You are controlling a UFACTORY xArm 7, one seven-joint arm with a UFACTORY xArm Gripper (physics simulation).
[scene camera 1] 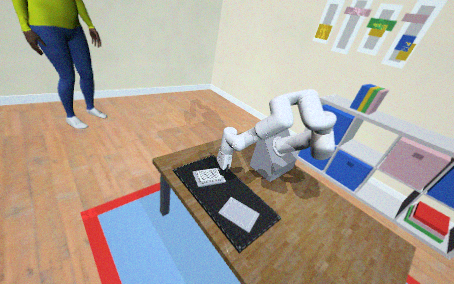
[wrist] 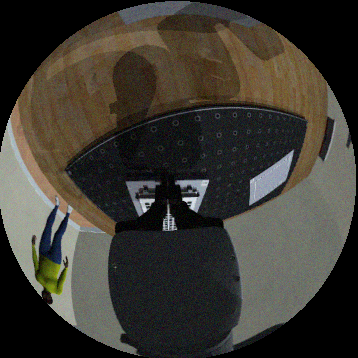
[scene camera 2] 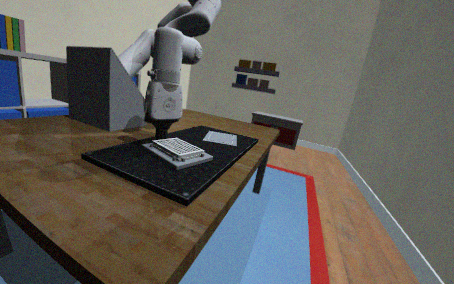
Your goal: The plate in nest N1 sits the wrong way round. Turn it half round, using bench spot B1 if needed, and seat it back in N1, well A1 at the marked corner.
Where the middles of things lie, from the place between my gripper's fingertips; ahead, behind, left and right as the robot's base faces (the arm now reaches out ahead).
Right now my hand is 80 mm short of the white gridded plate (scene camera 2: 172, 147), 10 mm to the left of it and 10 mm below it. Also, from my hand: bench spot B1 (scene camera 1: 242, 215) (260 mm to the left, 60 mm ahead, 10 mm below); grey nest N1 (wrist: 134, 183) (80 mm ahead, 10 mm to the right, 10 mm below).
